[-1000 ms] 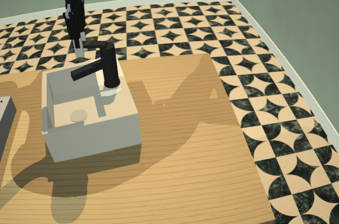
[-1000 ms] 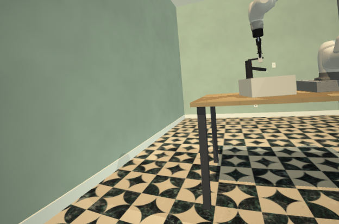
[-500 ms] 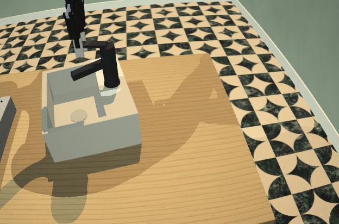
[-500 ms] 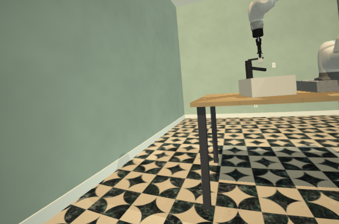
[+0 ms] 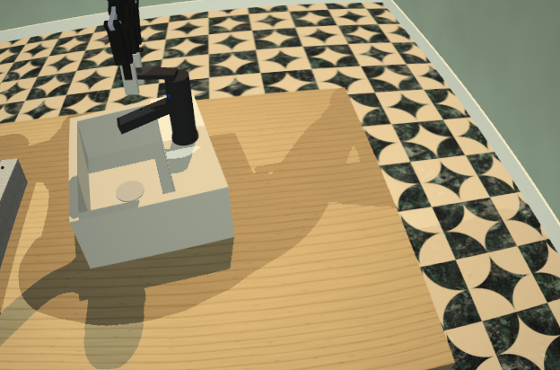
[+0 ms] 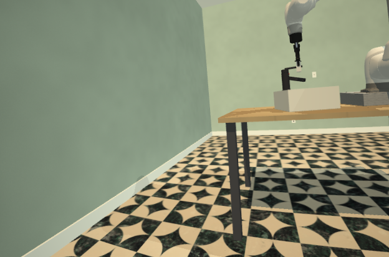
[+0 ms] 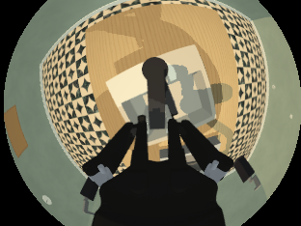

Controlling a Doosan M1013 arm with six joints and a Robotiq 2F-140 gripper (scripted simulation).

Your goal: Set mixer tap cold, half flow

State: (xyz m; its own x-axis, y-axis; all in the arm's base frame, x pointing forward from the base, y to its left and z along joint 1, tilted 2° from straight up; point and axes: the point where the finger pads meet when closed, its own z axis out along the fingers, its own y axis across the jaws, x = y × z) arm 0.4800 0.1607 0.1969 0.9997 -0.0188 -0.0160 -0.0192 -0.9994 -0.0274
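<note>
The lever lies 30 mm ahead of my hand. Round my hand: white basin 30 mm behind, 40 mm to the right, 240 mm below; then mixer tap 60 mm ahead, 50 mm below.
</note>
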